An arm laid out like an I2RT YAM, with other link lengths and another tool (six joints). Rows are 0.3 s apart.
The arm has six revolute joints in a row. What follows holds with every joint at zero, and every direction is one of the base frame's.
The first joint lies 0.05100 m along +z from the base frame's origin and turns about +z.
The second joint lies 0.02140 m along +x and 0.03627 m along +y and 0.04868 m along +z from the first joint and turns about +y.
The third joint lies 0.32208 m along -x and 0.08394 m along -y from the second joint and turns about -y.
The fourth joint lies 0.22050 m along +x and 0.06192 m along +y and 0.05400 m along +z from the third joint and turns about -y.
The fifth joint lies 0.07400 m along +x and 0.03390 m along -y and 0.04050 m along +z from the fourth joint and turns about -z.
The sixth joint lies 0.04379 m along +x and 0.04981 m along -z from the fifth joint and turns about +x.
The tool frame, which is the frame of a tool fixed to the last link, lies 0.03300 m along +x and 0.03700 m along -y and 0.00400 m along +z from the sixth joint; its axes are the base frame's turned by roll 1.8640, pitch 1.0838 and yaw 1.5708 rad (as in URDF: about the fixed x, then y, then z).
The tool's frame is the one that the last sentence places.
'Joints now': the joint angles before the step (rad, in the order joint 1, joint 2, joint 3, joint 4, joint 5, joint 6). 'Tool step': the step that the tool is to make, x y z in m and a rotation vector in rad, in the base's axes. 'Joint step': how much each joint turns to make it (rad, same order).
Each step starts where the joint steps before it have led.
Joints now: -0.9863, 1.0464, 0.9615, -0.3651, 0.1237, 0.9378
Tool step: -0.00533, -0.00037, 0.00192, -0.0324, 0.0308, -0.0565
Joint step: 0.0053, -0.0060, -0.0061, 0.0120, 0.0745, -0.0130
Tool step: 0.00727, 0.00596, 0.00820, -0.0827, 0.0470, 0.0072
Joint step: 0.0941, -0.0221, -0.0097, 0.0379, 0.1144, -0.0463
